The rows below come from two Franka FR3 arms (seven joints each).
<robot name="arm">
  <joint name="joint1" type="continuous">
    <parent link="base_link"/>
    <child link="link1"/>
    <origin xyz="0 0 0.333" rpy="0 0 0"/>
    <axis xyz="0 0 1"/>
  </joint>
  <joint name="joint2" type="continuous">
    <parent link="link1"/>
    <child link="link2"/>
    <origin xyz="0 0 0" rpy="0 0 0"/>
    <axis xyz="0 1 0"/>
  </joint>
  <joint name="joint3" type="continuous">
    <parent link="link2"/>
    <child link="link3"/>
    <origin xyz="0 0 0.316" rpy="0 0 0"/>
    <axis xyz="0 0 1"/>
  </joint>
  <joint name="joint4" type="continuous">
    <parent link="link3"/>
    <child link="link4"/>
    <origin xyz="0.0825 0 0" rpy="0 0 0"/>
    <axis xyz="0 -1 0"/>
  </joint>
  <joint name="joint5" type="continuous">
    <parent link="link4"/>
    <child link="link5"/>
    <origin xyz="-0.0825 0 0.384" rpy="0 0 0"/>
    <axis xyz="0 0 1"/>
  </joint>
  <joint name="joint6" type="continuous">
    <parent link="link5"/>
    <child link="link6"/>
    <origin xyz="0 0 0" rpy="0 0 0"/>
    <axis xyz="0 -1 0"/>
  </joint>
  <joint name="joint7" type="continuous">
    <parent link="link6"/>
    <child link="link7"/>
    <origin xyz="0.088 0 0" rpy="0 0 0"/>
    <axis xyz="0 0 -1"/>
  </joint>
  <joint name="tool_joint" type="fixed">
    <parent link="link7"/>
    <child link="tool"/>
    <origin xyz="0 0 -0.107" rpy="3.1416 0 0"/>
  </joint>
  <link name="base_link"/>
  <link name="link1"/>
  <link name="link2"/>
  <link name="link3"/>
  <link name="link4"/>
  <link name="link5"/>
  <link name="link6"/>
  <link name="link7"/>
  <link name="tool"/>
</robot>
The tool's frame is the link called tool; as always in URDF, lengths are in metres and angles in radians. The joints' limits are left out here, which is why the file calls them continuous.
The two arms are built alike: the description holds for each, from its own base.
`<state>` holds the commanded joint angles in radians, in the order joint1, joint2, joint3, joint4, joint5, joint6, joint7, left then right.
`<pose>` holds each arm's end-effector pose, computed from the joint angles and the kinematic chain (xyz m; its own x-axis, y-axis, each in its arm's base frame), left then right.
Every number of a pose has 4 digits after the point.
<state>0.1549 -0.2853 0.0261 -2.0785 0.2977 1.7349 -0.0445 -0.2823 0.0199 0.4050 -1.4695 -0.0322 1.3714 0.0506</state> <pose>0.4529 0.1112 0.5469 0.9835 0.1731 -0.0525 0.1517 -0.9474 -0.2817 0.5358 0.0596 0.6450 0.9912 0.0657 -0.1147 0.0696 -0.9971 0.0301</pose>
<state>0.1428 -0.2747 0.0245 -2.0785 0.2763 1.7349 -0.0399 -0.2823 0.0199 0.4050 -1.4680 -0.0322 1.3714 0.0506</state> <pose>0.4568 0.1033 0.5415 0.9852 0.1588 -0.0643 0.1369 -0.9554 -0.2618 0.5358 0.0596 0.6457 0.9914 0.0657 -0.1132 0.0695 -0.9971 0.0300</pose>
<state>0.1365 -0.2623 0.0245 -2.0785 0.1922 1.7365 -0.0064 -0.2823 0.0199 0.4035 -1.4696 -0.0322 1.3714 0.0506</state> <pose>0.4609 0.0934 0.5341 0.9877 0.1335 -0.0813 0.1172 -0.9767 -0.1796 0.5359 0.0588 0.6450 0.9913 0.0642 -0.1148 0.0681 -0.9972 0.0301</pose>
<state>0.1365 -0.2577 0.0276 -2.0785 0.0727 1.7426 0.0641 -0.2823 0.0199 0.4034 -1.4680 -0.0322 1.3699 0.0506</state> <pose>0.4636 0.0844 0.5311 0.9929 0.0856 -0.0825 0.0809 -0.9950 -0.0582 0.5357 0.0587 0.6456 0.9913 0.0641 -0.1147 0.0679 -0.9972 0.0301</pose>
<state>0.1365 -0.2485 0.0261 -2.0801 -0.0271 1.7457 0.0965 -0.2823 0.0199 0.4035 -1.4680 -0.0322 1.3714 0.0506</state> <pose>0.4671 0.0750 0.5261 0.9942 0.0689 -0.0824 0.0724 -0.9965 0.0407 0.5359 0.0588 0.6457 0.9915 0.0642 -0.1132 0.0680 -0.9972 0.0300</pose>
